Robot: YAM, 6 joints.
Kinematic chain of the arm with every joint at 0, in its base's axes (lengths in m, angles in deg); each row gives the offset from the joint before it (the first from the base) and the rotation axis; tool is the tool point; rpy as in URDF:
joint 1: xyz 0 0 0.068 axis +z
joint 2: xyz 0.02 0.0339 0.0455 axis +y
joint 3: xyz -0.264 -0.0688 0 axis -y
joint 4: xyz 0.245 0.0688 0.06 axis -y
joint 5: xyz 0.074 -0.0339 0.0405 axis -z
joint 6: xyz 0.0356 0 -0.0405 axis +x
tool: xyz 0 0 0 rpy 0 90 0
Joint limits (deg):
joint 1: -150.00..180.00
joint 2: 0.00..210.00
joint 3: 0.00..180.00
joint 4: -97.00..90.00
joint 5: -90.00..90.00
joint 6: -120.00..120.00
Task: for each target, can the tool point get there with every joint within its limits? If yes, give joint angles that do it. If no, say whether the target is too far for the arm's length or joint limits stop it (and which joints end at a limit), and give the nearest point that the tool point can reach.
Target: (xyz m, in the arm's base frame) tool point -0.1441 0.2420 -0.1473
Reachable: yes | joints 125.07 177.73 95.59 -76.90 36.38 -52.91
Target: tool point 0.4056 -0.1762 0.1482
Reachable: yes | joints -19.08 124.92 68.65 48.57 72.56 -16.38
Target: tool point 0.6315 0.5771 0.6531
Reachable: no: too far | nearest point 0.4028 0.3681 0.4530 | short by 0.369 m
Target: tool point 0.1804 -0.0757 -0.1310
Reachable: yes | joints -15.07 175.35 73.39 -69.97 47.35 -5.10
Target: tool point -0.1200 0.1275 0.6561
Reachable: yes | joints 121.91 84.90 134.78 -9.56 -75.60 -74.49
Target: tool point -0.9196 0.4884 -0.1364
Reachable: no: too far | nearest point -0.5545 0.2945 -0.0353 | short by 0.426 m
